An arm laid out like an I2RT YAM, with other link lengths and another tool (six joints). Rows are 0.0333 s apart.
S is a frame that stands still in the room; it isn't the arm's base.
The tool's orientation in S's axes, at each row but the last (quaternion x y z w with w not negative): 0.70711 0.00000 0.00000 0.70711; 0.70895 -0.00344 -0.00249 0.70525; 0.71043 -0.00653 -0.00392 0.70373; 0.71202 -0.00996 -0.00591 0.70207; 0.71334 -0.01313 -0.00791 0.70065; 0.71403 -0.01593 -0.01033 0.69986; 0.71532 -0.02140 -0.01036 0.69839; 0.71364 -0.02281 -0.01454 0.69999; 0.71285 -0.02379 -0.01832 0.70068; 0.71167 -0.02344 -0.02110 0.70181; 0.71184 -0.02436 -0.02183 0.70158
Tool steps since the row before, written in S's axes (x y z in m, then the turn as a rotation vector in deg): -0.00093 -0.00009 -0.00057 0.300 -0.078 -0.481; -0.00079 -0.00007 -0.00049 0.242 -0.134 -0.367; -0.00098 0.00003 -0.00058 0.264 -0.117 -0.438; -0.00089 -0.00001 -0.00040 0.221 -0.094 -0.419; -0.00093 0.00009 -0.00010 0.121 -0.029 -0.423; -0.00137 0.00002 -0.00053 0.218 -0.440 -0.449; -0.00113 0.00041 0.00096 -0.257 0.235 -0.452; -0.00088 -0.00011 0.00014 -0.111 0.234 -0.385; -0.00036 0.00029 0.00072 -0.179 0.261 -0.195; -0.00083 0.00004 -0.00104 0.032 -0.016 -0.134; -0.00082 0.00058 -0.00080 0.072 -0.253 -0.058
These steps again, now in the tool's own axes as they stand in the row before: -0.00093 -0.00057 0.00009 0.300 -0.481 0.078; -0.00079 -0.00049 0.00008 0.243 -0.367 0.134; -0.00098 -0.00058 -0.00001 0.264 -0.438 0.117; -0.00089 -0.00039 0.00004 0.221 -0.419 0.095; -0.00093 -0.00009 -0.00006 0.119 -0.423 0.033; -0.00137 -0.00052 0.00004 0.231 -0.442 0.441; -0.00113 0.00097 -0.00038 -0.274 -0.453 -0.212; -0.00087 0.00015 0.00015 -0.128 -0.388 -0.220; -0.00037 0.00072 -0.00028 -0.196 -0.198 -0.246; -0.00083 -0.00104 0.00003 0.033 -0.134 0.016; -0.00086 -0.00080 -0.00051 0.088 -0.055 0.249
